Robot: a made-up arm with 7 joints. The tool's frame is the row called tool. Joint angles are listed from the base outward. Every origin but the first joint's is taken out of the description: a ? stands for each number. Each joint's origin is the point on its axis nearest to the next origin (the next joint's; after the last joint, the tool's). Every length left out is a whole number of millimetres.
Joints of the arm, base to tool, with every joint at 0 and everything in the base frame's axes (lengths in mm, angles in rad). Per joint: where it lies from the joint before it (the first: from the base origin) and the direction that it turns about. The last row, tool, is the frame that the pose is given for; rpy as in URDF.
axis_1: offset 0 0 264 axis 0 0 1
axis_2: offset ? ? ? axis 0 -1 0
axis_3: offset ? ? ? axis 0 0 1
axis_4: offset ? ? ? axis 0 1 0
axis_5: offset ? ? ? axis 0 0 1
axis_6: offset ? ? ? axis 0 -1 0
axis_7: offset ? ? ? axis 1 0 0
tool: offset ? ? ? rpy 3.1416 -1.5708 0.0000
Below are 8 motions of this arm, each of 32 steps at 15 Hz.
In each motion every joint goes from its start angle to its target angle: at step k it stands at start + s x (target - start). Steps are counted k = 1, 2, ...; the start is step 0. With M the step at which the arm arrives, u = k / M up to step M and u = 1 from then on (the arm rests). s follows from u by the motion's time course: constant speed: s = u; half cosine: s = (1 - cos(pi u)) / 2; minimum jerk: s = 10 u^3 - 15 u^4 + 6 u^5.
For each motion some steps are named. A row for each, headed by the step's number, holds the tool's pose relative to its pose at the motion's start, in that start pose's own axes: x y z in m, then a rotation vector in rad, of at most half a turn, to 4 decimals.
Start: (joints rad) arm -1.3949 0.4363 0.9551 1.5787 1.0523 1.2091 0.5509
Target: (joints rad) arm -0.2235 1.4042 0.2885 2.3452 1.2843 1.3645 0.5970
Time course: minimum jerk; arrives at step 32
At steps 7, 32:
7: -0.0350 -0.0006 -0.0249 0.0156 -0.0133 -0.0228
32: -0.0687 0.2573 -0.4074 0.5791 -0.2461 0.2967

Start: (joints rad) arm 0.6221 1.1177 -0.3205 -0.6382 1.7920 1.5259 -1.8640
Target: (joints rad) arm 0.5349 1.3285 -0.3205 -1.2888 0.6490 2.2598 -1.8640
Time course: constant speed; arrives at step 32
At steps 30, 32:
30: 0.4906 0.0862 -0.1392 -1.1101 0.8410 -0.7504
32: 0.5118 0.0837 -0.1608 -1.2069 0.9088 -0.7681

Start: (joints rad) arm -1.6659 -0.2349 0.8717 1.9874 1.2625 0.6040 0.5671
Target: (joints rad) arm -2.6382 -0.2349 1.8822 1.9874 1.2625 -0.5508 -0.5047
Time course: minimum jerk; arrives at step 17
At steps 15, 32:
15: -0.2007 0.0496 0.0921 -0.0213 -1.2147 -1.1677
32: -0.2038 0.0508 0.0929 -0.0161 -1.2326 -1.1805

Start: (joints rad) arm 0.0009 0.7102 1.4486 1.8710 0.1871 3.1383 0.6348
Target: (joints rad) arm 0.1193 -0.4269 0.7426 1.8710 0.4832 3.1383 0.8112
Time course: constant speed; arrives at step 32
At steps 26, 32:
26: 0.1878 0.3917 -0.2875 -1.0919 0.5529 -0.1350
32: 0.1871 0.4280 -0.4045 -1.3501 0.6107 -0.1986

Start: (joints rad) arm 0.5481 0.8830 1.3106 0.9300 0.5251 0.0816 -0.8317
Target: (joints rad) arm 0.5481 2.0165 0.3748 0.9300 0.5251 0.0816 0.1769
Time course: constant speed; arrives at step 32
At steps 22, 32:
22: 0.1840 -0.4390 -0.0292 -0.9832 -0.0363 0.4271
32: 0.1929 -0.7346 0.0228 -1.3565 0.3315 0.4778

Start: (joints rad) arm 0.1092 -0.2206 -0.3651 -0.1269 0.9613 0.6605 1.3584
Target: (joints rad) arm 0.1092 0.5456 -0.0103 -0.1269 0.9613 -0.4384 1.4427
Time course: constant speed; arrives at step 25
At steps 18, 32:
18: -0.2937 -0.2625 -0.3144 -0.2778 -0.3687 -0.2159
32: -0.4250 -0.2876 -0.4736 -0.4102 -0.4444 -0.3921

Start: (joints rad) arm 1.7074 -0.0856 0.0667 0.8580 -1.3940 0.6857 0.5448
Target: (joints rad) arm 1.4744 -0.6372 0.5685 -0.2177 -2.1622 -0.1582 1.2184
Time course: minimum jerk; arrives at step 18
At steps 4, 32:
4: 0.0108 -0.0015 0.0047 -0.0723 -0.0099 0.0572
32: -0.1046 0.1608 0.1683 -1.2398 -0.2645 1.0038

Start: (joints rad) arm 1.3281 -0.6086 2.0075 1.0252 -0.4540 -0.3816 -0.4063
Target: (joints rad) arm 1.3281 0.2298 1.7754 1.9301 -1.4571 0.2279 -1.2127
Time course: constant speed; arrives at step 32
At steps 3, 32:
3: 0.0493 -0.0497 0.0147 -0.1469 -0.1126 -0.0832
32: 0.2608 -0.4528 0.4907 -0.9397 -1.6972 -1.3131

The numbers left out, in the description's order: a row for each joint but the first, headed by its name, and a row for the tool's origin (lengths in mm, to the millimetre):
axis_2: 0 -59 0
axis_3: 0 0 515
axis_4: 30 65 0
axis_5: -16 0 413
axis_6: 0 -126 0
axis_7: 17 0 127
tool: 0 0 0

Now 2 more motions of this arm.
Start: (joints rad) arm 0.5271 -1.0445 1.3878 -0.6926 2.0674 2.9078 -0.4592
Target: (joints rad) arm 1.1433 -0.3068 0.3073 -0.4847 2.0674 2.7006 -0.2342
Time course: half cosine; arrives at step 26
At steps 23, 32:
23: 0.0398 0.2787 -0.5334 0.1928 -0.9921 -0.2543
32: 0.0426 0.2749 -0.5495 0.2004 -1.0223 -0.2439

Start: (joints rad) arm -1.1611 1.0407 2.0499 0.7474 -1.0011 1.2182 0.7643
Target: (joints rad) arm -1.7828 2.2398 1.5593 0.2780 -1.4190 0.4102 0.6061
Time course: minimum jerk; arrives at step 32
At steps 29, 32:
29: -0.8953 -0.7253 -0.0715 -0.3701 0.0036 -1.4826
32: -0.9015 -0.7281 -0.0772 -0.3693 0.0086 -1.4883

